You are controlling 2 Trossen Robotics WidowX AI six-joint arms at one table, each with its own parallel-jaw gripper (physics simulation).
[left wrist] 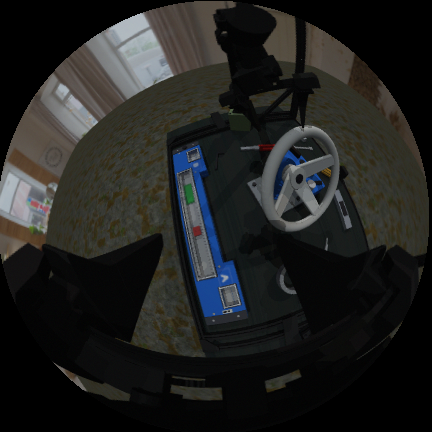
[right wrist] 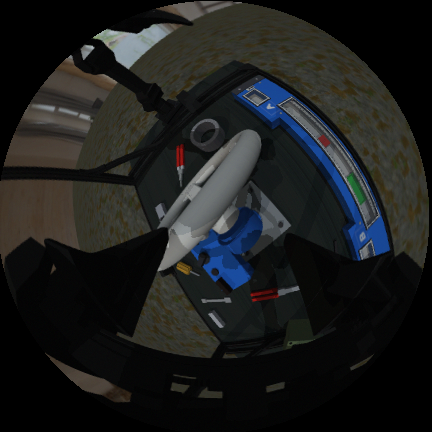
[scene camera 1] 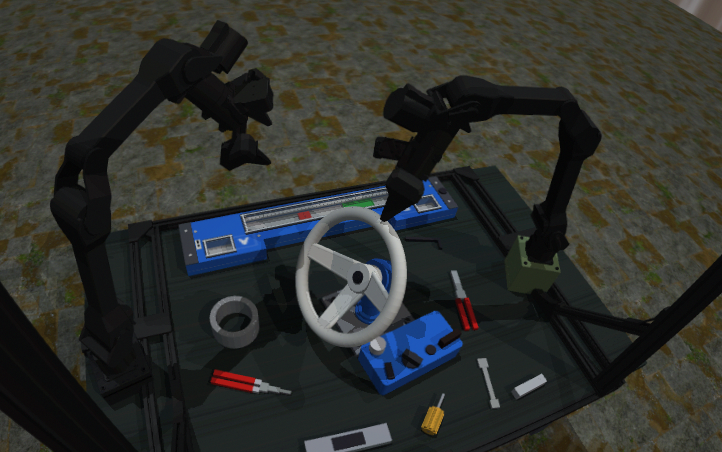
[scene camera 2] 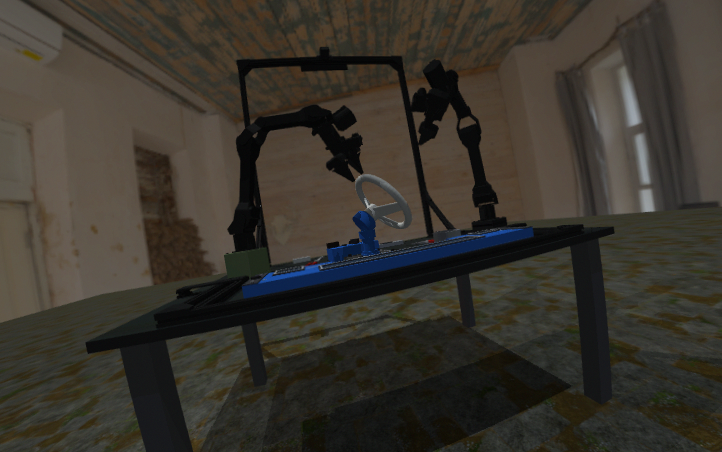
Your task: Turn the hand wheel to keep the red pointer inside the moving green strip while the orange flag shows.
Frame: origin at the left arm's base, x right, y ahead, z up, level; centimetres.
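Seen in the pictures: left gripper, fingertip midpoint: (left wrist: 221,240) (scene camera 1: 269,143) (scene camera 2: 421,136); right gripper, fingertip midpoint: (left wrist: 280,128) (right wrist: 228,236) (scene camera 1: 385,212) (scene camera 2: 358,177); left arm's base, origin of the base link: (right wrist: 165,109) (scene camera 1: 117,361) (scene camera 2: 488,219); right arm's base, origin of the base link: (scene camera 1: 539,253) (scene camera 2: 245,250).
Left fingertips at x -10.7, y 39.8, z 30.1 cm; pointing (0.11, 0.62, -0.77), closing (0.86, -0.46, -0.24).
Observation:
Pixels of each thing's middle, then the offset from my left fingertips to it. "spot": a spot on its surface instead.
- red pointer, surface spot: (scene camera 1: 304,215) (right wrist: 321,138) (left wrist: 198,230) spot: dx -7.1, dy +12.9, dz -31.8 cm
- grey ring, body centre: (scene camera 1: 235,322) (right wrist: 207,134) (left wrist: 292,276) (scene camera 2: 447,237) dx +11.6, dy -15.1, dz -33.4 cm
- yellow screwdriver, body centre: (scene camera 1: 436,412) (right wrist: 188,269) dx +49.7, dy +9.4, dz -34.2 cm
- wrench, body centre: (scene camera 1: 488,382) (right wrist: 215,299) dx +51.0, dy +23.9, dz -35.5 cm
The white hand wheel (scene camera 1: 302,277) (scene camera 2: 406,210) (left wrist: 268,185) stands tilted on its blue column. The red pointer (scene camera 1: 304,215) (left wrist: 197,231) (right wrist: 324,141) is outside the green strip (scene camera 1: 358,204) (left wrist: 189,193) (right wrist: 356,188), to its left in scene camera 1. Both end windows look grey; no orange flag shows. My right gripper (scene camera 2: 357,176) (right wrist: 228,236) is open and empty at the wheel's upper rim; one fingertip overlaps the rim in scene camera 1, and contact cannot be told. My left gripper (scene camera 1: 270,143) (left wrist: 221,240) is open and empty, high up and apart from the wheel.
A blue control box (scene camera 1: 394,373) with knobs stands in front of the column. A grey ring (scene camera 1: 218,333) and red-handled pliers (scene camera 1: 234,381) lie left of it. Red-handled pliers (scene camera 1: 467,313), a yellow screwdriver (scene camera 1: 432,421) and a wrench (scene camera 1: 488,382) lie on the right.

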